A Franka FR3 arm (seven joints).
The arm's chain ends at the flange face. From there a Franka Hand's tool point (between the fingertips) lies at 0.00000 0.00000 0.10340 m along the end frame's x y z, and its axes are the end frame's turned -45 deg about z.
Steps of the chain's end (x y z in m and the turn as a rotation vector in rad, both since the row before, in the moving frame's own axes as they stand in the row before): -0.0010, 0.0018, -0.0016, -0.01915, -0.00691, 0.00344; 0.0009, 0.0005, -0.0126, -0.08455, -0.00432, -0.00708
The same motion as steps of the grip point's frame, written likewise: -0.0039, 0.0015, -0.0016, -0.00865, -0.01843, 0.00344; -0.0062, 0.0069, -0.0130, -0.05673, -0.06284, -0.00708
